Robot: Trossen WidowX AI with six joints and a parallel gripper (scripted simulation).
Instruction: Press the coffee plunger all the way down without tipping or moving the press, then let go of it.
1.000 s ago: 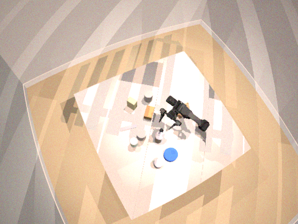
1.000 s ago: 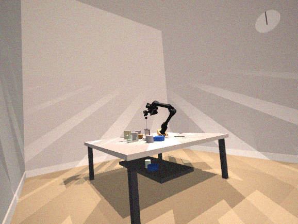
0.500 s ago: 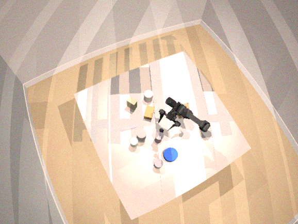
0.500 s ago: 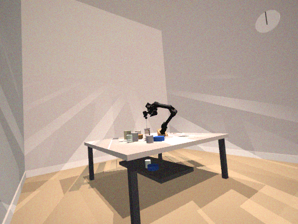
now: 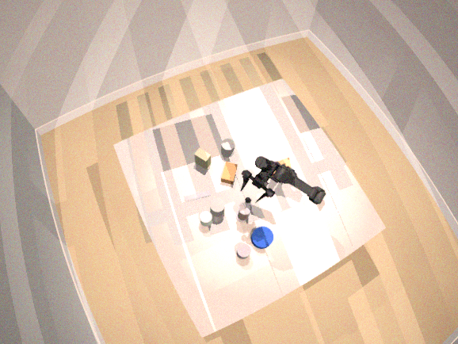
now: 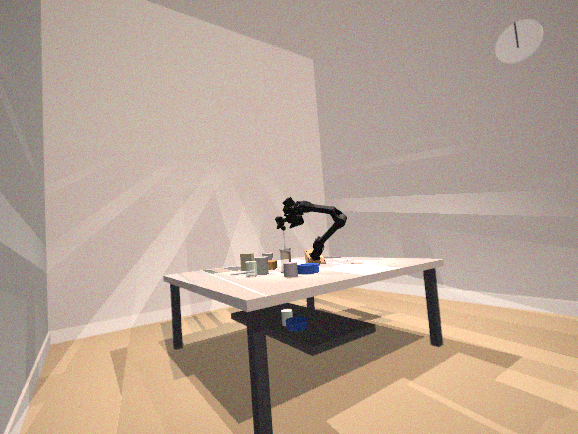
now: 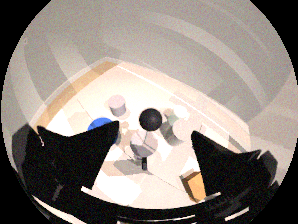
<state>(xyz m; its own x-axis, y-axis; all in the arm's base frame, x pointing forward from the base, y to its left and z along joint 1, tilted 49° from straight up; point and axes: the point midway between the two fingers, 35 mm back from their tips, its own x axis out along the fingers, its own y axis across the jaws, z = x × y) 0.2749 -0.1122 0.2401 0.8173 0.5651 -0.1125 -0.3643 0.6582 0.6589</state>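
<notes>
The coffee press is 13 cm below my gripper tip and 1 cm behind it. From my gripper tip the other things lie so: pale flat strip 25 cm below, 21 cm to the right, 18 cm ahead; then orange box 25 cm to the right, 23 cm below, 4 cm behind.
</notes>
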